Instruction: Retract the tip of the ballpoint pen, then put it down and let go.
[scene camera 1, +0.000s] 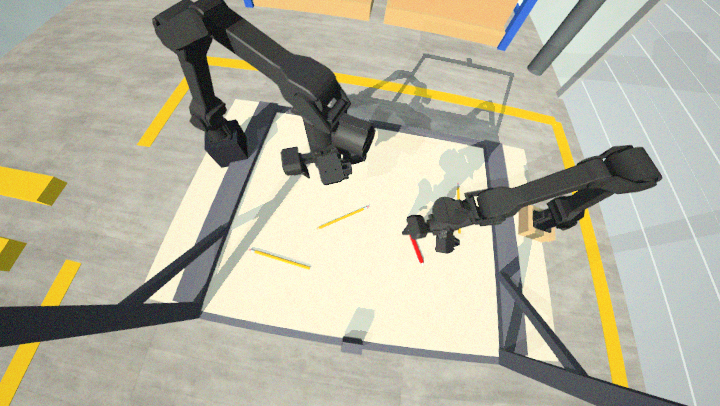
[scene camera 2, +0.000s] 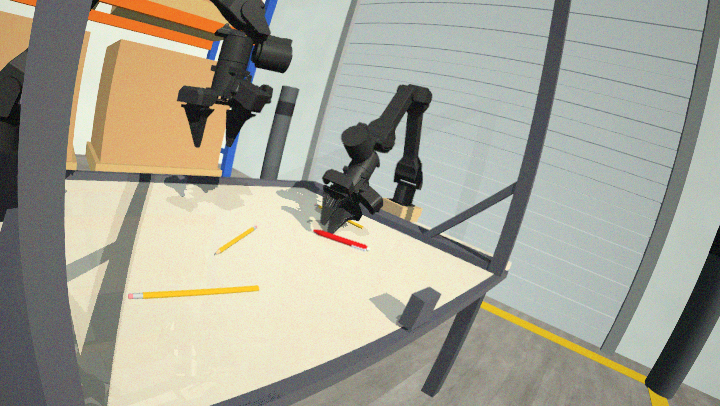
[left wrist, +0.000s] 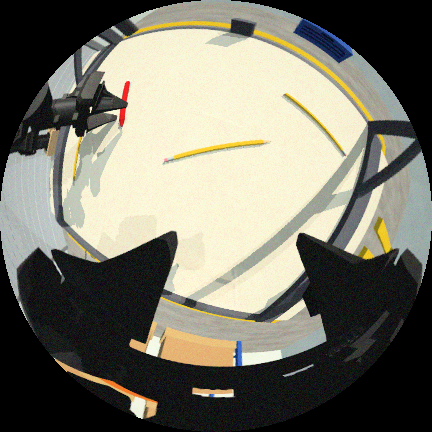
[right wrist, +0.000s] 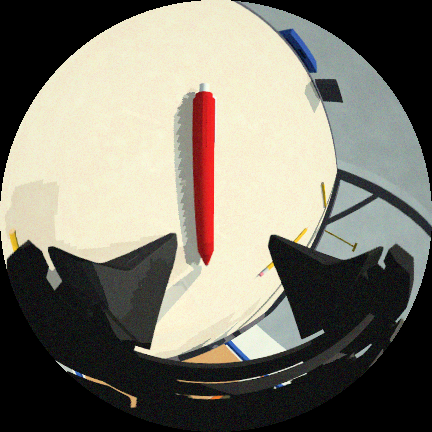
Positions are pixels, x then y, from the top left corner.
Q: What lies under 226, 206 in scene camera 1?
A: A dark frame.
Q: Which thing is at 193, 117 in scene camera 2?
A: My left gripper.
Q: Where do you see my right gripper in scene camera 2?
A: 325, 229
